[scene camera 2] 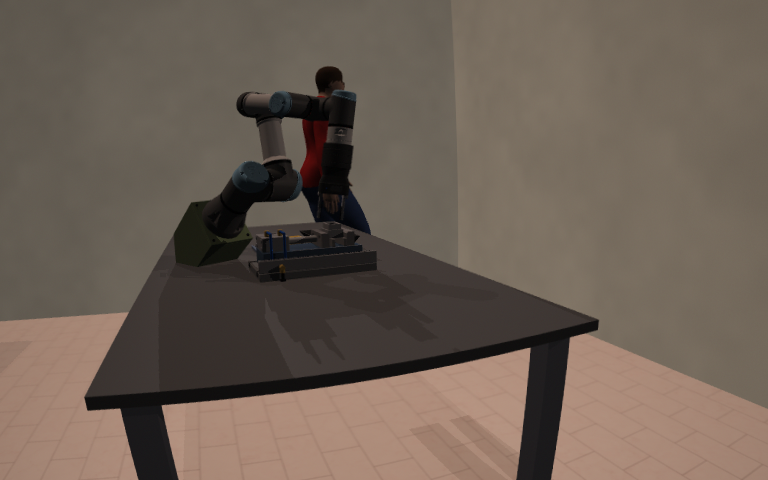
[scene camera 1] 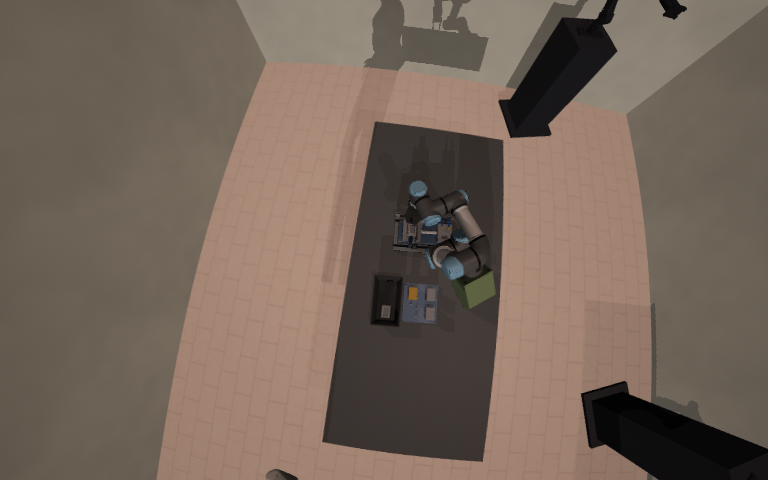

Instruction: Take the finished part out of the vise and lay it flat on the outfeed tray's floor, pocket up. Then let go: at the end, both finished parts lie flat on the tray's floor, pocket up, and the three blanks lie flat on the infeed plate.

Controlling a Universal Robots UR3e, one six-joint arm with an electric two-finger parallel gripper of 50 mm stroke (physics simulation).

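Pixels of known places: gripper, fingertip midpoint: [scene camera 2: 329, 218]; arm's base, link origin: [scene camera 2: 222, 220].
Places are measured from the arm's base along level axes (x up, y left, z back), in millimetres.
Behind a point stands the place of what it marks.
The finished part [scene camera 1: 411, 229] {x -26, y -231, z -236 mm} [scene camera 2: 331, 225] {x -15, y -252, z -218 mm} is a small grey block in the vise [scene camera 2: 330, 237] {x -45, y -256, z -212 mm}, on the blue and grey fixture. Its pocket is too small to make out. My gripper [scene camera 2: 330, 218] {x 3, y -251, z -215 mm} is open and empty, pointing down, its fingertips slightly above the part in scene camera 2; in scene camera 1 the arm hides the fingers. The black outfeed tray [scene camera 1: 374, 300] {x -93, y 82, z -456 mm} holds another finished part [scene camera 1: 385, 311] {x -94, y 140, z -410 mm}, lying near one end. The blue infeed plate [scene camera 1: 421, 319] {x -119, y 205, z -239 mm} beside it bears an orange block [scene camera 1: 412, 293] {x -83, y 72, z -269 mm} and two grey blocks [scene camera 1: 430, 293] {x -83, y 84, z -182 mm} [scene camera 1: 429, 313] {x -83, y 177, z -202 mm}, lying flat.
The fixture base [scene camera 1: 398, 249] {x -108, y -155, z -305 mm} [scene camera 2: 317, 266] {x -102, y -312, z -141 mm} has raised grey walls and blue upright pins [scene camera 2: 270, 246] {x -48, y -263, z -41 mm}. My arm stands on a green mount [scene camera 1: 478, 289] {x 18, y 95, z 20 mm} [scene camera 2: 198, 243] {x -58, y -5, z 78 mm} on the dark table [scene camera 1: 407, 384] {x -127, y 507, z -349 mm} [scene camera 2: 396, 339] {x -127, y -779, z -25 mm}. A person in red [scene camera 2: 312, 152] stands behind the arm in scene camera 2.
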